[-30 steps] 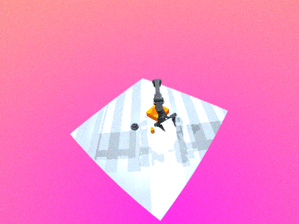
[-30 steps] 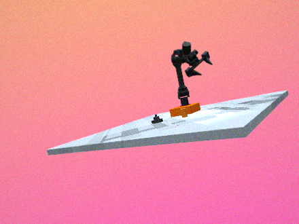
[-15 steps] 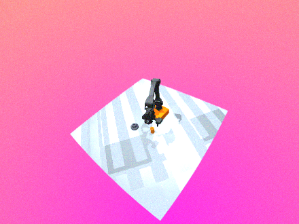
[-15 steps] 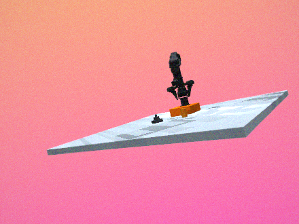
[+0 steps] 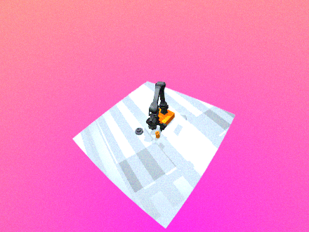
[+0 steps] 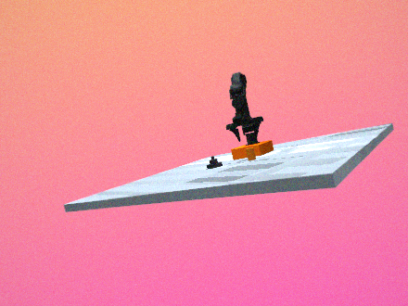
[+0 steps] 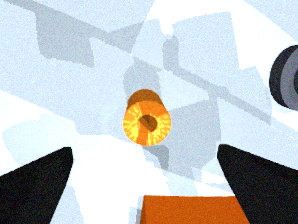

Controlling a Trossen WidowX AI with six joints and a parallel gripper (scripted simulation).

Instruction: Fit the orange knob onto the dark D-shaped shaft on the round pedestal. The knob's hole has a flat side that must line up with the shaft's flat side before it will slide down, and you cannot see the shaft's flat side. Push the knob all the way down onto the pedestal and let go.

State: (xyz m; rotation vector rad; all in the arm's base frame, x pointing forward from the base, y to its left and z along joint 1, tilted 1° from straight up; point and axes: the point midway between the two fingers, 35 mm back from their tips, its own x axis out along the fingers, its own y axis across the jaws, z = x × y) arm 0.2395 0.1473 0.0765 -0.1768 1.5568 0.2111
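The orange knob is 7 cm below my gripper tip. The rest, counted from my gripper tip: pedestal: 9 cm ahead, 18 cm to the right, 7 cm below.
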